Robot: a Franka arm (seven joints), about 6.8 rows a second.
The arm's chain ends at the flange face. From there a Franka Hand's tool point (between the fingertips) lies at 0.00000 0.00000 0.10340 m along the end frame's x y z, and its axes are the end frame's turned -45 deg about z.
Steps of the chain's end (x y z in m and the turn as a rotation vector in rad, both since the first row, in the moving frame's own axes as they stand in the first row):
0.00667, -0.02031, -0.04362, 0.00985, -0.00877, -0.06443
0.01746, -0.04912, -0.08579, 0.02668, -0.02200, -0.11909
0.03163, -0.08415, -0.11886, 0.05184, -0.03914, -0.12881
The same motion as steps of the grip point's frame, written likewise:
0.01911, -0.01101, -0.04363, 0.01317, 0.00076, -0.06443
0.04721, -0.02596, -0.08585, 0.03442, 0.00331, -0.11909
0.08237, -0.04383, -0.11908, 0.06433, 0.00898, -0.12881

